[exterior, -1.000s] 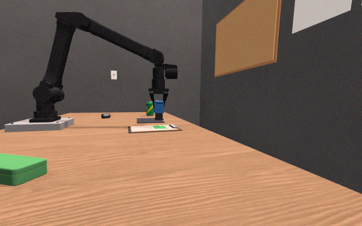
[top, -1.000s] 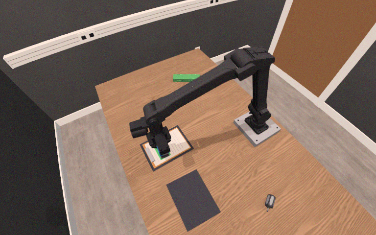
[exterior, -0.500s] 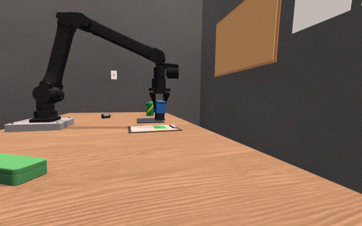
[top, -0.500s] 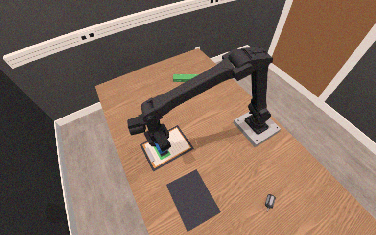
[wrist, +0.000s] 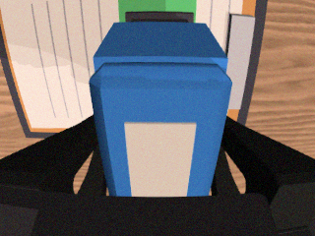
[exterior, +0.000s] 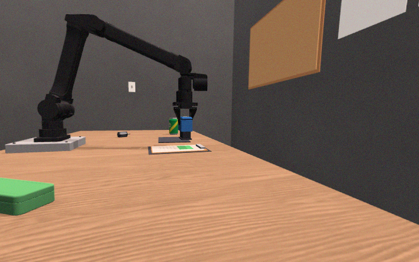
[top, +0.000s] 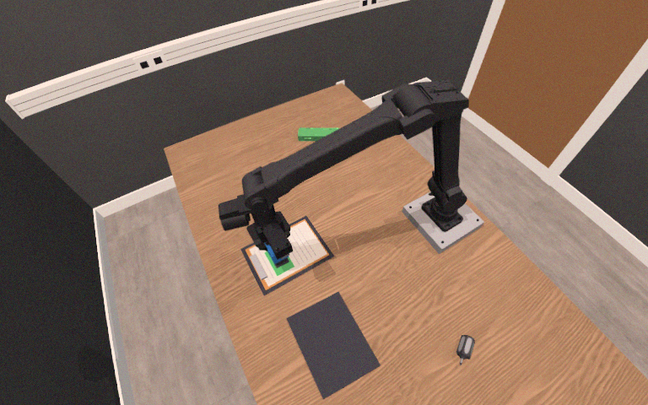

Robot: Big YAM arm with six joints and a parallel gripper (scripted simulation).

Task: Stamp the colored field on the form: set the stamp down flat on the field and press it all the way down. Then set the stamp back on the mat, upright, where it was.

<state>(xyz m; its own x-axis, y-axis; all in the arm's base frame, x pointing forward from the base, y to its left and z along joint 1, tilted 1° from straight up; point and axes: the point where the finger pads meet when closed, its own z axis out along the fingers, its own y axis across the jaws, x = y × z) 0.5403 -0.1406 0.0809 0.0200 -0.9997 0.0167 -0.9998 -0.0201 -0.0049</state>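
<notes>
My hand is 20 mm above the blue stamp. The rest, counted from my hand: dark mat: 290 mm to the left, 110 mm below, 20 mm behind; then clipboard: 110 mm below, 20 mm behind, 10 mm to the right; then small dark object: 500 mm to the left, 310 mm behind, 90 mm below.
</notes>
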